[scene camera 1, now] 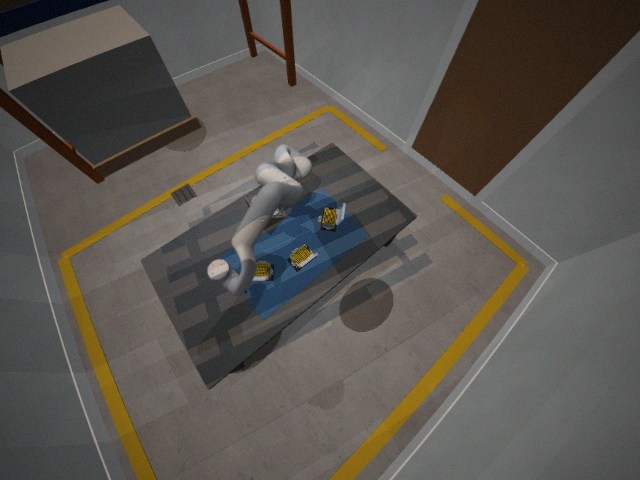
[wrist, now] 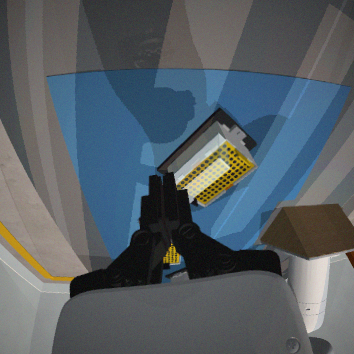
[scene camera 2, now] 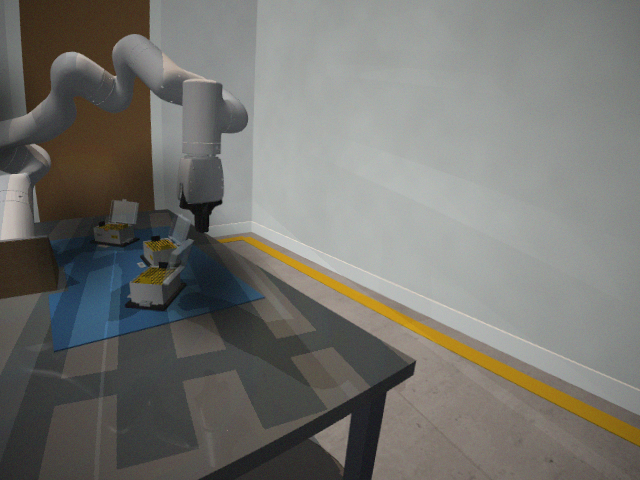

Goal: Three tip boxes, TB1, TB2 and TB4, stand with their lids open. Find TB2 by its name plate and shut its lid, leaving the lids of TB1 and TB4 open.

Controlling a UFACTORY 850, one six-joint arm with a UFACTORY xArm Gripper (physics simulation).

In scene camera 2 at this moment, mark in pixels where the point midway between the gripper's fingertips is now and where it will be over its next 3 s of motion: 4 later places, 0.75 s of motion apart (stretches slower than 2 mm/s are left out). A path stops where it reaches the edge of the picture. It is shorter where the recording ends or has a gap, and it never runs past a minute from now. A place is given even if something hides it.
My gripper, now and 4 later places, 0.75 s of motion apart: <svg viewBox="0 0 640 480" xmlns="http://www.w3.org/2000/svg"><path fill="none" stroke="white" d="M202 231L202 249L202 265L189 263L173 262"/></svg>
